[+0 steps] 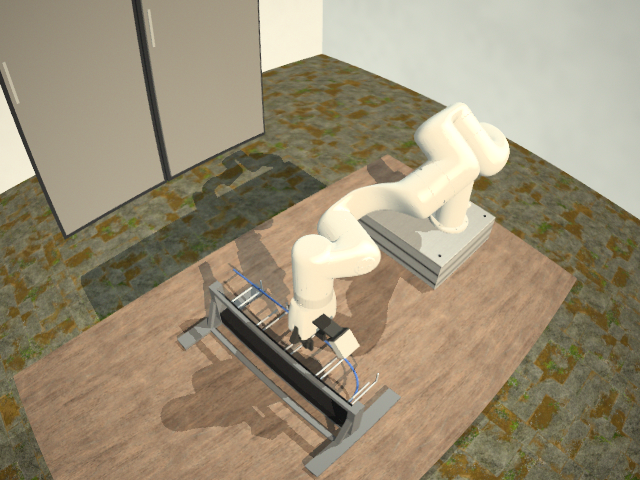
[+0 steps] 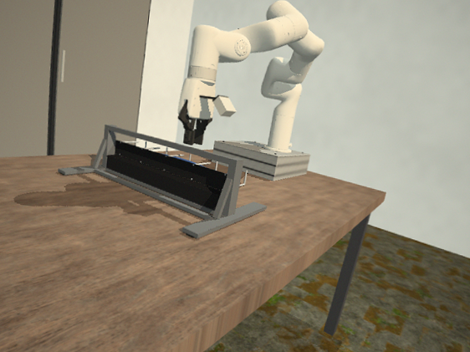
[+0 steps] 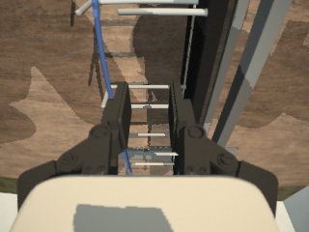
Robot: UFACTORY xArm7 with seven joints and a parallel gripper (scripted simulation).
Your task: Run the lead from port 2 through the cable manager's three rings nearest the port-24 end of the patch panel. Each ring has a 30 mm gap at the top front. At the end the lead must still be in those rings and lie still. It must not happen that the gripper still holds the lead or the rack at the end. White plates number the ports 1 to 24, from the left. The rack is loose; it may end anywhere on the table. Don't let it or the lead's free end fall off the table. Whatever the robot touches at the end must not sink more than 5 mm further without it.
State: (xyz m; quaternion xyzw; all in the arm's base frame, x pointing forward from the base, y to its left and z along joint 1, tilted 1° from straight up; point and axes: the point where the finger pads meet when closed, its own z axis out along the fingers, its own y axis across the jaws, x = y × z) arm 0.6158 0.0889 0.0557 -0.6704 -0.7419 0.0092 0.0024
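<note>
Right now my hand is 7 cm short of the grey rack, 4 cm to the left of it and 9 cm above it.
</note>
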